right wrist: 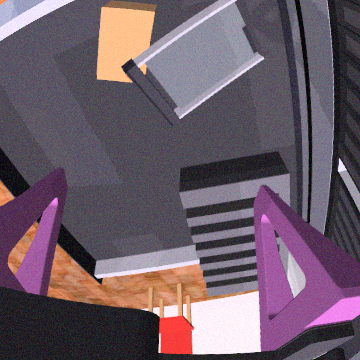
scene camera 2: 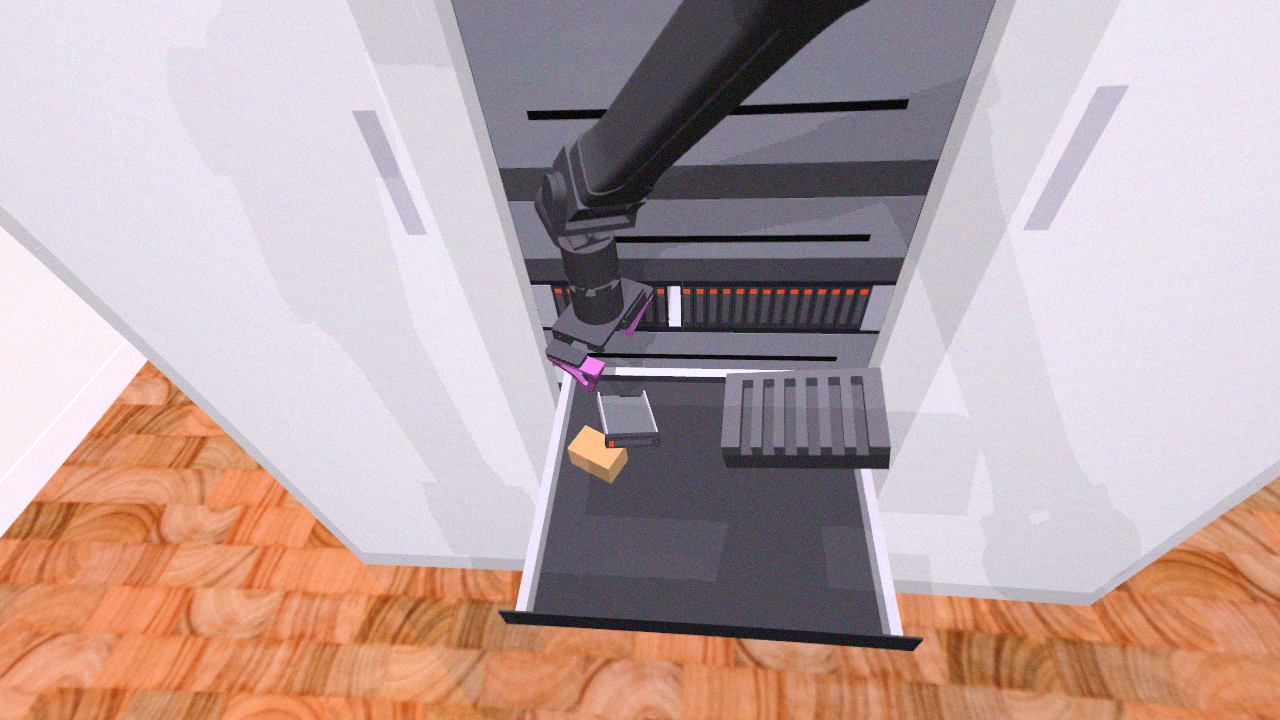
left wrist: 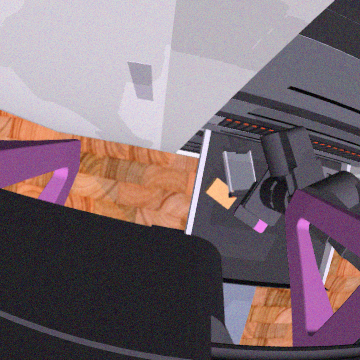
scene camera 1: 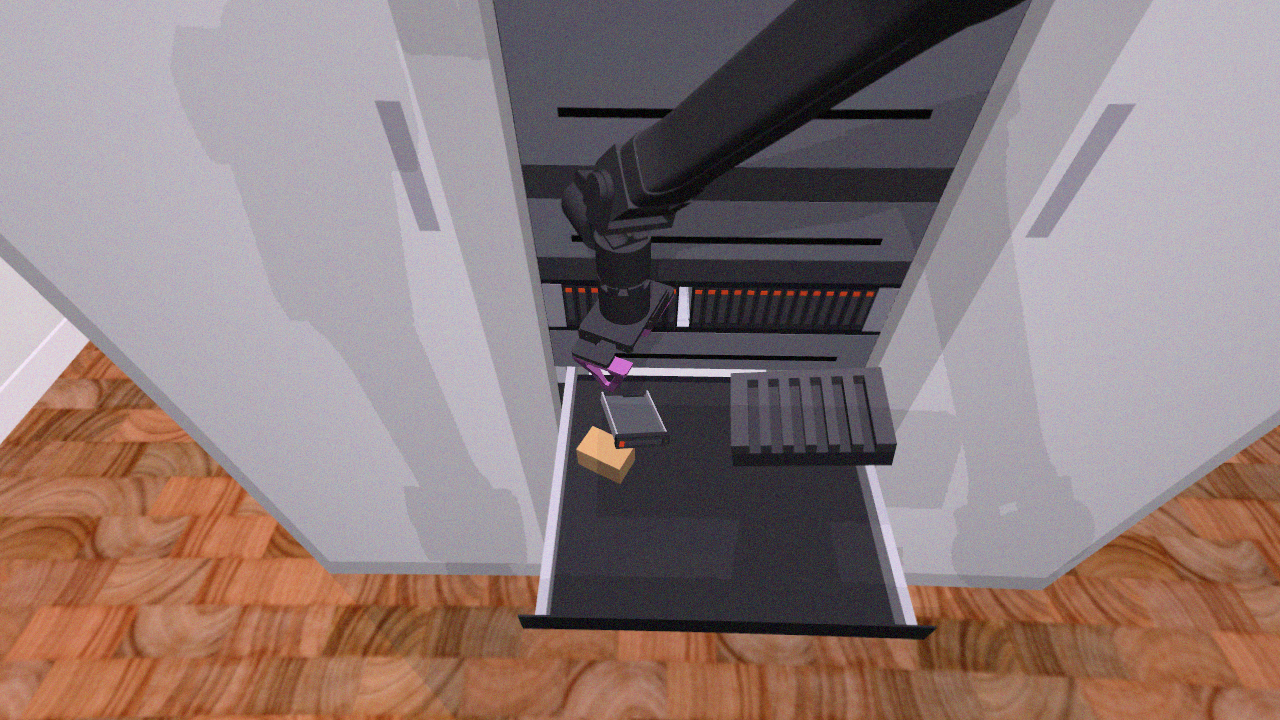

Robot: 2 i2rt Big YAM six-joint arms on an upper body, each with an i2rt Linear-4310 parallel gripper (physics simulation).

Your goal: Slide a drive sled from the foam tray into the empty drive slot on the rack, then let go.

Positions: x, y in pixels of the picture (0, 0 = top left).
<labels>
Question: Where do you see a drive sled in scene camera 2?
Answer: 627, 420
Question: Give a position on a foam tray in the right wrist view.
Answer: At 218, 196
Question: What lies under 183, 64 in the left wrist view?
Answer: A white cabinet walls.
</labels>
